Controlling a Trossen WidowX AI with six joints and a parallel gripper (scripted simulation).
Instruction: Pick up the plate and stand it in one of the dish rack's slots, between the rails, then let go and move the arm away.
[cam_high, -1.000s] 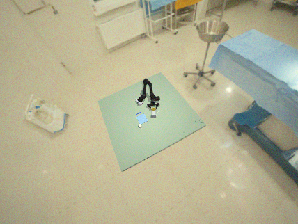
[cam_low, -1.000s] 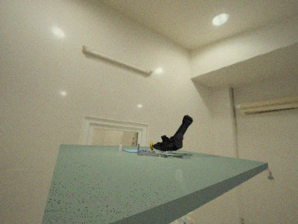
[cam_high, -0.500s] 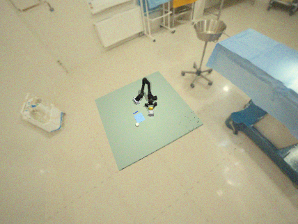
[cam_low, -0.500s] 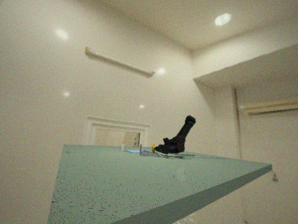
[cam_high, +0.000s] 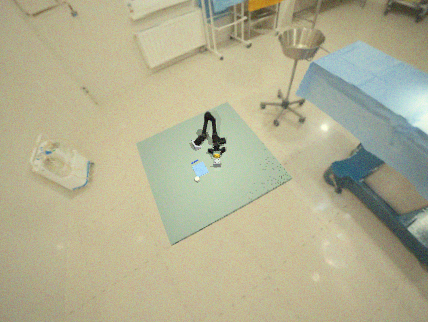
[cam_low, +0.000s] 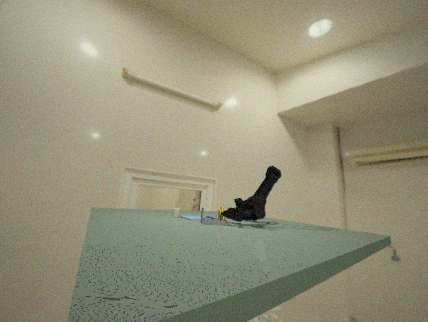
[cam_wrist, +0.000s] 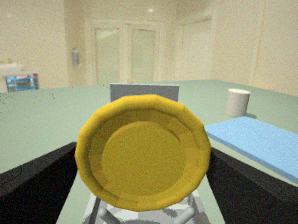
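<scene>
The yellow plate is 10 mm behind my gripper tip. Round my gripper tip: grey dish rack (30 mm below, 20 mm to the right, 20 mm ahead); then white cup (290 mm to the right, 100 mm ahead, 30 mm below); then blue mat (210 mm to the right, 50 mm below).
</scene>
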